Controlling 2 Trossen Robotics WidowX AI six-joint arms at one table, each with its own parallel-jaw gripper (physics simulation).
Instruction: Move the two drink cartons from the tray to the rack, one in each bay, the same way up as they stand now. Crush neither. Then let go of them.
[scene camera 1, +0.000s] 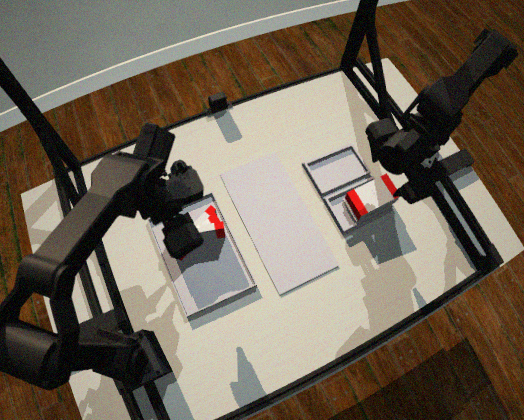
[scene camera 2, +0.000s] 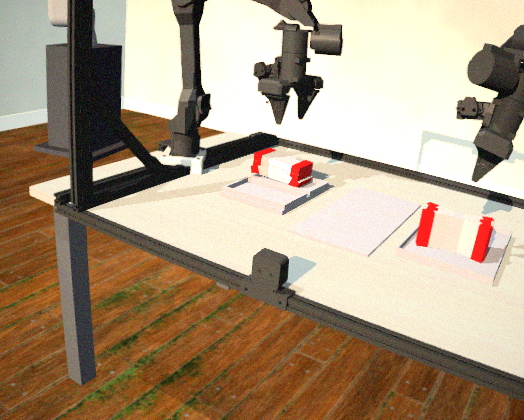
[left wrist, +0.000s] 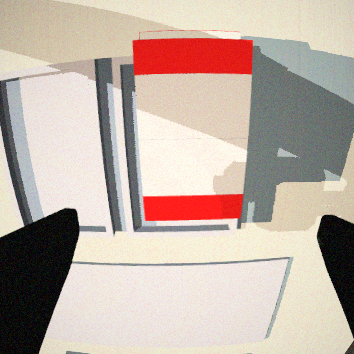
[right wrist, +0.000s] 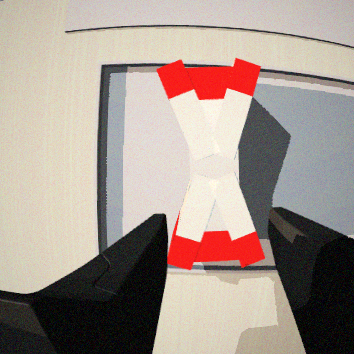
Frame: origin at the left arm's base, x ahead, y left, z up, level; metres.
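Where they show: left gripper, fingertip midpoint: (scene camera 1: 384, 178) (scene camera 2: 289, 122) (left wrist: 203, 225); right gripper, fingertip midpoint: (scene camera 1: 182, 218) (scene camera 2: 474, 178) (right wrist: 218, 222); left arm's base, link origin: (scene camera 2: 183, 153); right arm's base, link origin: (scene camera 1: 131, 362).
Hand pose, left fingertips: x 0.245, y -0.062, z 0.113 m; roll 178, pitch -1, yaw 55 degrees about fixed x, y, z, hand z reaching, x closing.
Observation:
Each offset is from my left fingertips to the top centre of the thing. "spot": to the spot under its first point.
One white carton with red end bands @[dx -0.005, dy +0.006, dz -0.082 m] (scene camera 1: 372, 195) (scene camera 2: 285, 171) (left wrist: 192, 135) sits in a bay of the rack @[dx -0.015, dy -0.062, dz -0.129 m] (scene camera 1: 313, 182) (scene camera 2: 252, 201) (left wrist: 119, 150), its sides straight. The rack's other bay is empty. My left gripper (scene camera 2: 290, 120) (left wrist: 203, 225) is open and empty, high above it. The second carton @[dx +0.311, dy -0.301, dz -0.075 m] (scene camera 1: 215, 216) (scene camera 2: 445, 232) (right wrist: 215, 165) stands in the tray @[dx +0.335, dy -0.276, dz -0.133 m] (scene camera 1: 222, 303) (scene camera 2: 445, 265) (right wrist: 102, 160). Its sides are crushed inward at the middle, giving an X shape from above. My right gripper (right wrist: 218, 222) is partly open and empty above it; one finger partly hides this carton in scene camera 1.
A thin pale slab (scene camera 1: 280, 225) (scene camera 2: 357, 220) (left wrist: 175, 300) (right wrist: 215, 12) lies flat between tray and rack. A small black box @[spot: dx -0.021, dy -0.478, dz -0.104 m] (scene camera 1: 217, 102) (scene camera 2: 270, 270) is mounted on the table's edge rail. Black frame posts rise at both ends of the table.

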